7 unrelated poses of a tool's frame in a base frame.
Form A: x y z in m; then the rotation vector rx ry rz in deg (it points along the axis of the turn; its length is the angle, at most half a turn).
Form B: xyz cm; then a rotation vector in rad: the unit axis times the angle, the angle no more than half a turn. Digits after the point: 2 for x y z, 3 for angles.
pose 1, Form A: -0.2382 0.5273 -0.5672 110.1 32.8 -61.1
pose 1, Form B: -23.82 52.73 -56.72 1.922 0.572 -1.066
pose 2, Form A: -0.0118 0.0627 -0.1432 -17.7 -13.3 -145.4
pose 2, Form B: -1.18 6.27 -14.32 -0.309 -0.232 -2.538
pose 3, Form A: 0.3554 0.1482 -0.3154 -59.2 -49.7 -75.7
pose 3, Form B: 35.54 14.82 -31.54 -1.033 -0.867 -1.321
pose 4, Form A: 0.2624 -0.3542 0.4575 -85.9 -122.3 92.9
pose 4, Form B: 26.24 -35.42 45.75 -1.499 -2.135 1.621
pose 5, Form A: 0.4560 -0.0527 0.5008 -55.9 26.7 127.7
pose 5, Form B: 45.60 -5.27 50.08 -0.976 0.466 2.229
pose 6, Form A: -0.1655 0.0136 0.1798 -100.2 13.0 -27.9
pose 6, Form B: -16.55 1.36 17.98 -1.749 0.227 -0.487
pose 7, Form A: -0.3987 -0.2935 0.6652 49.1 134.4 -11.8
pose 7, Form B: -39.87 -29.35 66.52 0.857 2.346 -0.206
